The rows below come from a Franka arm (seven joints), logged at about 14 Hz.
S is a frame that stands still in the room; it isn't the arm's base.
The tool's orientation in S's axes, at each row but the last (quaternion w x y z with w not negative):
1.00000, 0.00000, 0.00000, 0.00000
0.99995, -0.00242, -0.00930, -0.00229
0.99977, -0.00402, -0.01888, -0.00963
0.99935, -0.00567, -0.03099, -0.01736
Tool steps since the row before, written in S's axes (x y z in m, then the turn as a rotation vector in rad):
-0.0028, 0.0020, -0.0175, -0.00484, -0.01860, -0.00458
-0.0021, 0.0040, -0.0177, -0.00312, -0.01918, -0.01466
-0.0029, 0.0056, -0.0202, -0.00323, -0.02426, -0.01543
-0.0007, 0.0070, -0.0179, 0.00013, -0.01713, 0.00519
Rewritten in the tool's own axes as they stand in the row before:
-0.0028, 0.0020, -0.0175, -0.00484, -0.01860, -0.00458
-0.0024, 0.0041, -0.0176, -0.00331, -0.01912, -0.01469
-0.0038, 0.0057, -0.0200, -0.00335, -0.02420, -0.01550
-0.0021, 0.0072, -0.0177, 0.00104, -0.01717, 0.00496

